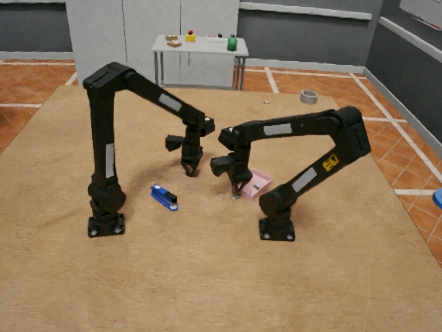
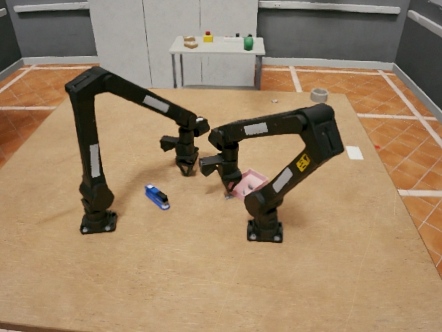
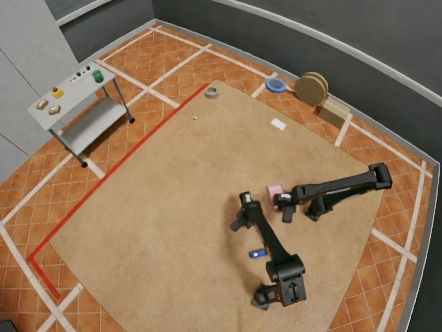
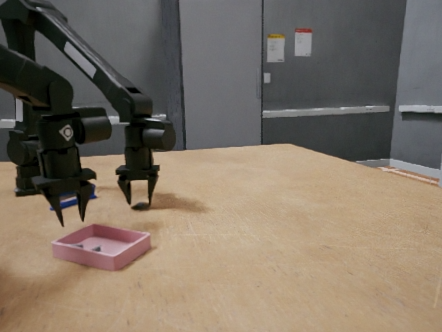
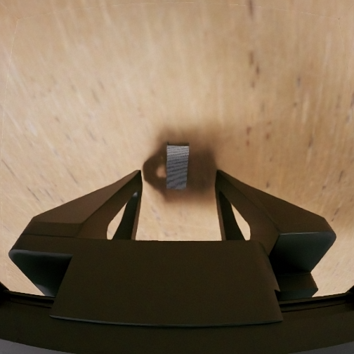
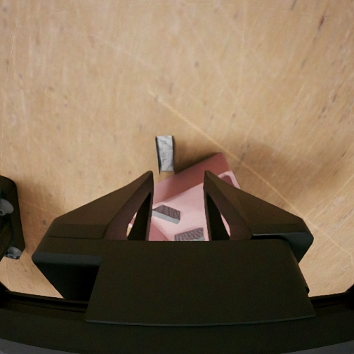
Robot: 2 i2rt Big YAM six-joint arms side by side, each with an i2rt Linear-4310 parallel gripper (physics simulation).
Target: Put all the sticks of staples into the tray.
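Places are measured from the left arm's base along level axes (x ahead, y left, z up), in metres.
Pixels of known places: left gripper, fingertip midpoint: [image 1: 191, 172] [image 2: 188, 172] [image 4: 139, 204]; right gripper, fingertip midpoint: [image 1: 236, 188] [image 2: 228, 188] [image 3: 281, 209] [image 4: 72, 223]; left arm's base, link origin: [image 1: 106, 226] [image 2: 99, 224] [image 3: 263, 296] [image 4: 33, 190]; right arm's base, link origin: [image 1: 276, 231] [image 2: 264, 232] [image 3: 314, 210].
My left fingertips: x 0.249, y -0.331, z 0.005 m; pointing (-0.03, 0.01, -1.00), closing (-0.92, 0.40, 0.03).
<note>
For each thing: its top centre in the pictures, then the offset to it from my left fingertips.
- pink tray, top centre: [image 4: 102, 237] [image 2: 247, 181] [image 1: 253, 181] [image 3: 278, 195] 0.023 m up, 0.118 m back, 0.222 m right
- stick, top centre: [image 2: 229, 196] [image 1: 236, 196] 0.001 m up, 0.171 m back, 0.144 m right
- blue stapler, top centre: [image 4: 71, 183] [image 1: 163, 189] [image 2: 155, 189] [image 3: 263, 252] 0.051 m up, 0.150 m back, 0.126 m left
- grey tape roll, top centre: [image 2: 319, 91] [image 1: 309, 93] [image 3: 211, 90] 0.043 m up, 0.609 m ahead, 0.798 m right
- white card, top centre: [image 2: 354, 152] [image 3: 278, 124] 0.004 m down, 0.048 m ahead, 0.757 m right
The pink tray [image 1: 270, 179] [image 2: 266, 178] [image 4: 82, 256] [image 6: 215, 162] holds two grey staple sticks [image 6: 166, 214] [image 6: 190, 234]. Another stick [image 1: 236, 197] [image 2: 229, 196] [image 6: 165, 153] lies on the table just outside the tray wall. My right gripper [image 4: 73, 223] [image 6: 178, 178] is open, partly narrowed and empty, above the tray's edge close to that stick. A further stick [image 5: 177, 175] lies on the table away from the tray. My left gripper [image 1: 191, 173] [image 4: 140, 203] is low over it, open, partly narrowed, with one finger on each side and visible gaps between.
A blue stapler [image 1: 164, 198] [image 2: 157, 197] [image 3: 258, 254] lies on the table near the left arm's base. A grey tape roll [image 1: 309, 97] [image 2: 319, 95] [image 3: 211, 92] and a white card [image 2: 354, 153] [image 3: 278, 124] are farther off. The two arms stand close together over the table.
</note>
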